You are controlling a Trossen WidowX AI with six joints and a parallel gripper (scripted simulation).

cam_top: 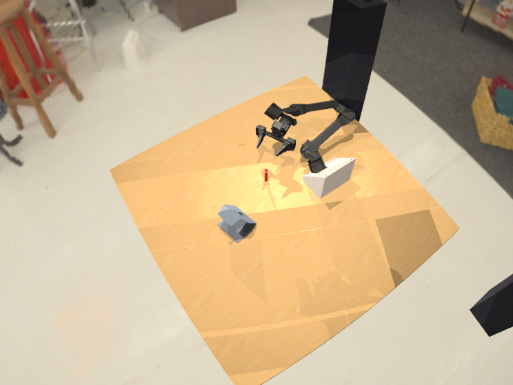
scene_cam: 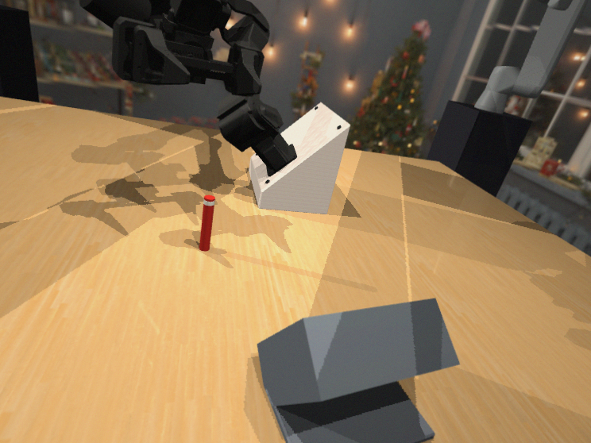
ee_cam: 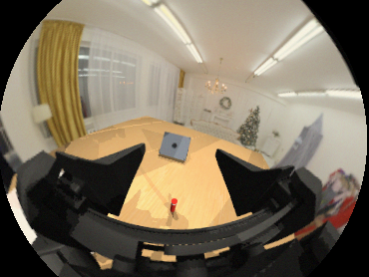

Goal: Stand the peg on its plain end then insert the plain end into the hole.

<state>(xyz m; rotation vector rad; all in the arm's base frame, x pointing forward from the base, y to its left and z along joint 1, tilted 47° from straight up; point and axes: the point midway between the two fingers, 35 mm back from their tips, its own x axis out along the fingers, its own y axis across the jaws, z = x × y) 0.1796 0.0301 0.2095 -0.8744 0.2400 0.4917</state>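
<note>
My gripper tip is 17 cm above the red peg and 1 cm to the left of it. The rest, counted from my gripper tip: grey sloped panel 23 cm ahead, 17 cm below, 13 cm to the left.
</note>
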